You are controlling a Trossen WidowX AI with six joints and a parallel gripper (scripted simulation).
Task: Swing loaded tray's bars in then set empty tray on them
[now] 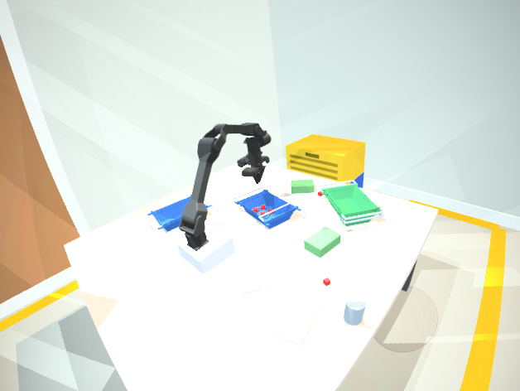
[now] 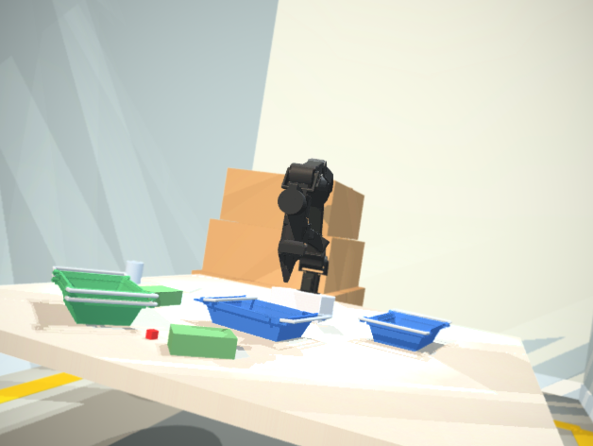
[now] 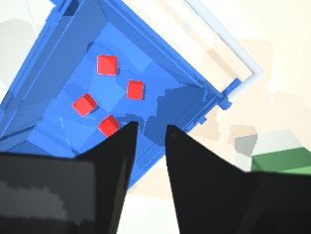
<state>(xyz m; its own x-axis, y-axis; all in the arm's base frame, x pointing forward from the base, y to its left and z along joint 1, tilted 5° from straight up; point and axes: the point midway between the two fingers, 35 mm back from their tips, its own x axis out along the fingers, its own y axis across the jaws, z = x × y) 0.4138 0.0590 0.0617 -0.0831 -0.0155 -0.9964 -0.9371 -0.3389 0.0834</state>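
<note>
The blue tray is 300 mm behind my gripper tip, 260 mm to the left of it and 90 mm below it. Also, from my gripper tip: pale cylinder (640 mm to the right, 320 mm behind, 100 mm below).
</note>
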